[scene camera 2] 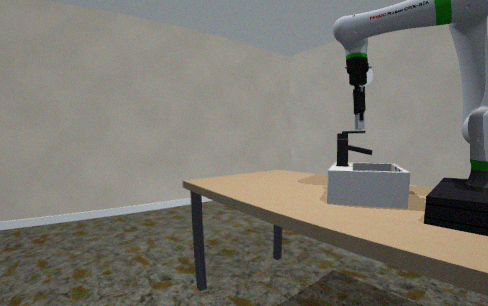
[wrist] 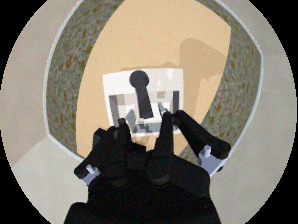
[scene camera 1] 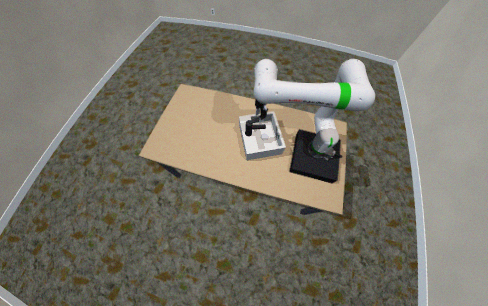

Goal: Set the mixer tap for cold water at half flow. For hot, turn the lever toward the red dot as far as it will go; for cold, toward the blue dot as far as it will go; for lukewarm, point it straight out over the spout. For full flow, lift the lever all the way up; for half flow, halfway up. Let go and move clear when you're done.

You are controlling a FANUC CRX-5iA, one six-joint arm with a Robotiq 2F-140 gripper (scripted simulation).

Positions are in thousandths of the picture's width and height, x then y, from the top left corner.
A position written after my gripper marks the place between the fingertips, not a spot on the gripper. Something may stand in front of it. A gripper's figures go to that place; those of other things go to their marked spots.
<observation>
My gripper (scene camera 2: 737,423) is 1.05 m from the lens. A white sink basin (scene camera 2: 743,603): 0.89 m from the lens.
</observation>
